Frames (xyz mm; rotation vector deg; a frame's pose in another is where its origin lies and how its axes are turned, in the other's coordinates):
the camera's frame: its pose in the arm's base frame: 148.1 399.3 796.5 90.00 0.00 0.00
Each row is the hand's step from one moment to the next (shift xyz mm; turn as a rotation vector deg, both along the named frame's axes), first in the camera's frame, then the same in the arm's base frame.
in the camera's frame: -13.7 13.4 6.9 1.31 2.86 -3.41
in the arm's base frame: -13.7 -6.9 13.4 1.31 3.41 2.86
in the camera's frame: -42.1 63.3 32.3 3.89 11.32 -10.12
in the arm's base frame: -42.1 -32.3 63.3 3.89 10.12 11.32
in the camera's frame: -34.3 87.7 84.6 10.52 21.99 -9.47
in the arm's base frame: -34.3 -84.6 87.7 10.52 9.47 21.99
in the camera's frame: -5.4 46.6 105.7 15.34 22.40 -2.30
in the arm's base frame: -5.4 -105.7 46.6 15.34 2.30 22.40
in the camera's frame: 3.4 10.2 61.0 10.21 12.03 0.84
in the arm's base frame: 3.4 -61.0 10.2 10.21 -0.84 12.03
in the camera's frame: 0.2 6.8 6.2 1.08 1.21 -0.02
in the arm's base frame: 0.2 -6.2 6.8 1.08 0.02 1.21
